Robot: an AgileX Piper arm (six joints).
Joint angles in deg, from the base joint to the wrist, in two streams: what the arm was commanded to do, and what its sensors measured. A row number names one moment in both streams.
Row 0, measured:
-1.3 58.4 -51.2 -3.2 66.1 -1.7
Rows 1 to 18, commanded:
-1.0 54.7 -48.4 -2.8 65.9 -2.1
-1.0 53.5 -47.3 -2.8 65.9 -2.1
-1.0 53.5 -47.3 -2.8 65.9 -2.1
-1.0 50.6 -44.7 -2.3 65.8 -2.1
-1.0 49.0 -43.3 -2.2 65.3 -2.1
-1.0 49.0 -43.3 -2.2 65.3 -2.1
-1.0 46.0 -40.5 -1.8 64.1 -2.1
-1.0 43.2 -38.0 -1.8 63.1 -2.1
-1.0 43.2 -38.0 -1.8 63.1 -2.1
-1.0 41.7 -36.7 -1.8 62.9 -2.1
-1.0 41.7 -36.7 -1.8 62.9 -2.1
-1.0 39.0 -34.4 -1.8 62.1 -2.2
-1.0 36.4 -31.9 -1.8 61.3 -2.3
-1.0 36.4 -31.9 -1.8 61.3 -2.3
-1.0 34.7 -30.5 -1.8 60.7 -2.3
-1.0 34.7 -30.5 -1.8 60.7 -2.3
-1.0 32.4 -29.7 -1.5 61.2 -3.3
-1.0 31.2 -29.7 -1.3 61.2 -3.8
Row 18, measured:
-1.1 33.0 -30.2 -1.6 62.1 -2.6
